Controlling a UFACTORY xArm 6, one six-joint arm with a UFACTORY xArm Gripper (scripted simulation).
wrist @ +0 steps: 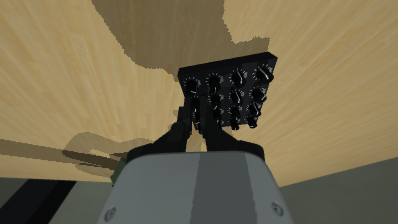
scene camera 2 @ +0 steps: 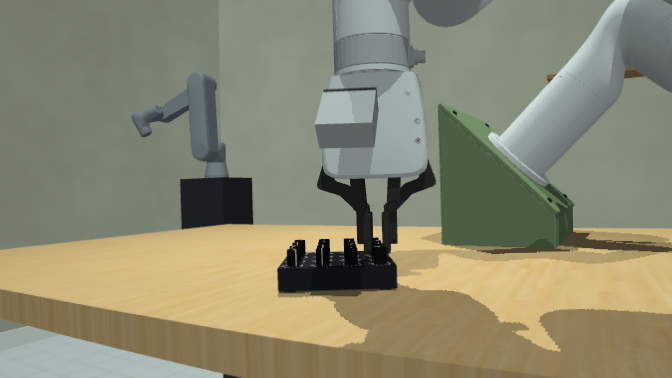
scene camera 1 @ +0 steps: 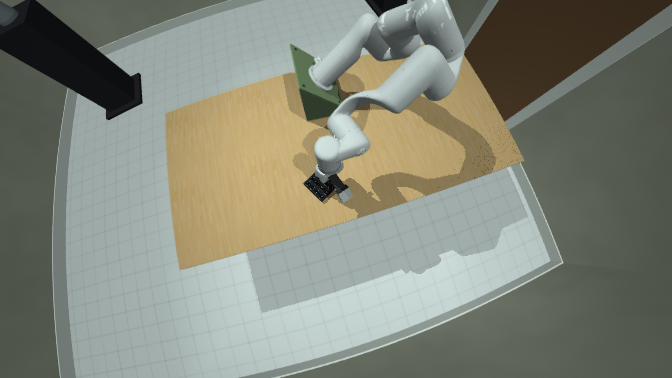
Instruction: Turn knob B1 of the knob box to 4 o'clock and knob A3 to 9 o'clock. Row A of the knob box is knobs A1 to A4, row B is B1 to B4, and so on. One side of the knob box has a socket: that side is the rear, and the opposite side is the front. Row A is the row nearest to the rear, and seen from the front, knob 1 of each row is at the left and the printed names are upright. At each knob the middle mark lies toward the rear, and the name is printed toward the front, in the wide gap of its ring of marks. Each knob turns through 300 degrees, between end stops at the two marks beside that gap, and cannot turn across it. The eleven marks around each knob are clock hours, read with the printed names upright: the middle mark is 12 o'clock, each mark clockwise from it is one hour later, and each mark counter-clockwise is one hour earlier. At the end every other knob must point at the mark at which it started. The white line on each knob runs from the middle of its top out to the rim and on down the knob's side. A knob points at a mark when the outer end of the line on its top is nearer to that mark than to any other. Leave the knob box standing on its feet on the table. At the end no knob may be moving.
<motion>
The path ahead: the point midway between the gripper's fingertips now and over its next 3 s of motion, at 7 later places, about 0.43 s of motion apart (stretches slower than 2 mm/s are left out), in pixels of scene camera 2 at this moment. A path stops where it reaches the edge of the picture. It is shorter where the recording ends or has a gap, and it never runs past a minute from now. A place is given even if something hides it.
My gripper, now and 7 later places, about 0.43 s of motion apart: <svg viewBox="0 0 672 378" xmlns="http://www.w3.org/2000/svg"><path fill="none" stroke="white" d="M377 251L377 233L376 215L373 213L365 207L358 202L351 198L347 195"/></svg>
</motion>
